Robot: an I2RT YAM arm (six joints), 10 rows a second.
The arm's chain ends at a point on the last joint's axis. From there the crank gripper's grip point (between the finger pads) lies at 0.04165 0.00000 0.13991 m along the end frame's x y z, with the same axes.
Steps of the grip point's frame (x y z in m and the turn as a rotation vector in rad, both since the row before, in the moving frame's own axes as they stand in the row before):
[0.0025 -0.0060 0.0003 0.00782 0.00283 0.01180]
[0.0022 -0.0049 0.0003 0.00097 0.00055 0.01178]
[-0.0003 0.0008 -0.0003 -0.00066 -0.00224 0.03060]
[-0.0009 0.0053 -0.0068 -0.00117 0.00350 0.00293]
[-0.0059 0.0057 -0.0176 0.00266 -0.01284 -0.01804]
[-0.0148 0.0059 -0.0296 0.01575 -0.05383 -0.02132]
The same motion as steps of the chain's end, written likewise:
[0.0021 -0.0054 0.0004 0.00782 0.00283 0.01180]
[0.0021 -0.0053 0.0003 0.00097 0.00055 0.01178]
[0.0000 -0.0006 -0.0004 -0.00066 -0.00224 0.03060]
[-0.0014 0.0050 -0.0067 -0.00117 0.00350 0.00293]
[-0.0041 0.0068 -0.0181 0.00266 -0.01284 -0.01804]
[-0.0072 0.0089 -0.0316 0.01575 -0.05383 -0.02132]

